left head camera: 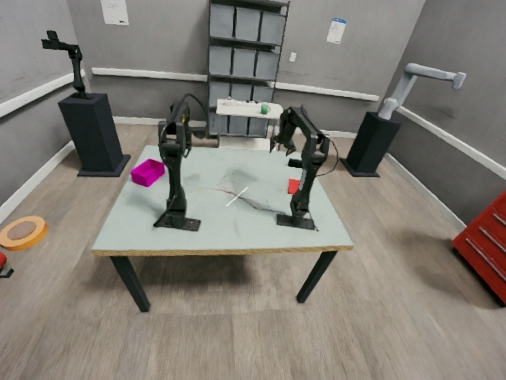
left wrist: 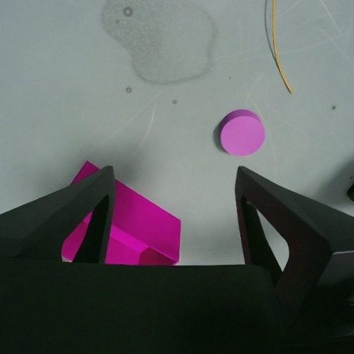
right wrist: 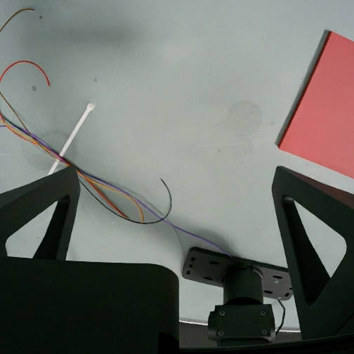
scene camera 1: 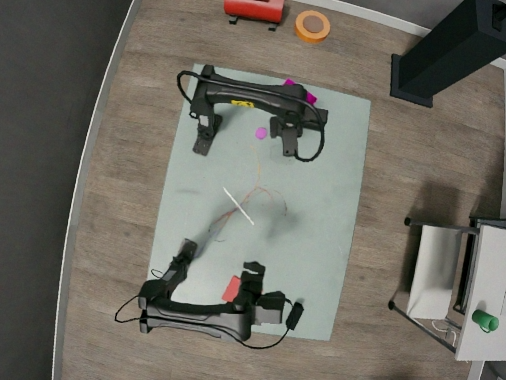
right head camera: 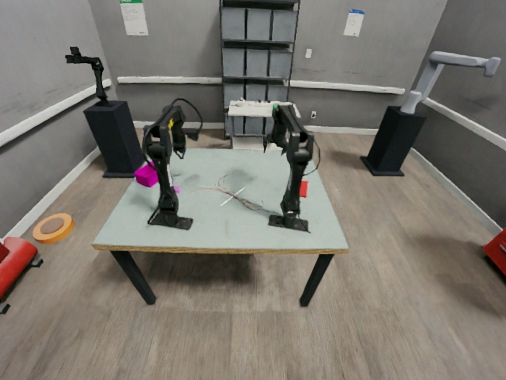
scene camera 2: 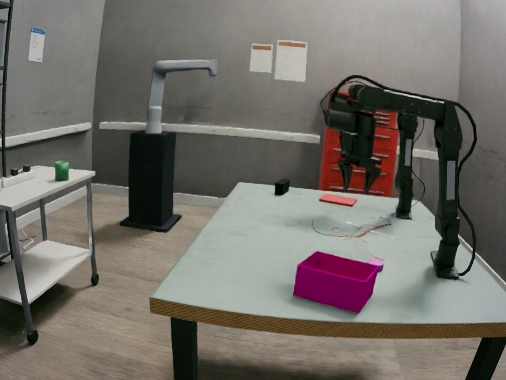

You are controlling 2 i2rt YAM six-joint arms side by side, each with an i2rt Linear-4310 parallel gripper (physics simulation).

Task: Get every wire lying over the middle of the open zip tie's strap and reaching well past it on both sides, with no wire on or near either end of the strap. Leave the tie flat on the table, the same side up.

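Places are measured from the left arm's base along level axes (x right, y up, z back), in metres.
Where they show: left gripper, fingertip midpoint: (right head camera: 181, 156) (scene camera 2: 355, 193); right gripper, fingertip midpoint: (left head camera: 277, 154) (scene camera 1: 253, 274) (right head camera: 272, 154); left arm's base, origin of the base link: (left head camera: 179, 223) (scene camera 1: 207, 134) (right head camera: 172, 222) (scene camera 2: 443, 265); right arm's base, origin of the base link: (left head camera: 295, 222) (scene camera 1: 183, 261) (right head camera: 288, 223) (scene camera 2: 403, 212).
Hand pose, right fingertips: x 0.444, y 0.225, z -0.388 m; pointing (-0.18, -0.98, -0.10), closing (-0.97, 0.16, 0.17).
Observation:
Each offset is from my right fingertips to the centre of the thing.
The white zip tie (left head camera: 231, 202) (right head camera: 226, 201) (scene camera 1: 247, 216) (right wrist: 75, 132) lies flat mid-table. The bundled wires (scene camera 1: 260, 188) cross near its middle and spread out on both sides; its head end in the right wrist view and both ends in scene camera 1 show no wire on them. A purple wire (right wrist: 200, 237) reaches the right arm's base, and an orange-yellow wire (left wrist: 280, 70) ends near the pink disc. My left gripper (scene camera 2: 356, 190) (left wrist: 174, 177) is partly open and empty, high above the table near the magenta box. My right gripper (left head camera: 281, 150) (right wrist: 175, 176) is wide open, empty and raised.
The magenta box @[dz +0.074, dx -0.726, dy -0.187 m] (left head camera: 148, 173) (scene camera 2: 332, 290) (left wrist: 145, 220) lies below my left gripper, with the pink disc @[dz +0.163, dx -0.530, dy -0.215 m] (scene camera 1: 261, 133) (left wrist: 242, 135) beside it. A red plate @[dz -0.019, dx +0.173, dy -0.220 m] (left head camera: 293, 186) (scene camera 2: 338, 200) (right wrist: 325, 110) and a black block @[dz -0.273, dx +0.181, dy -0.200 m] (scene camera 2: 282, 187) lie toward the right arm's side.

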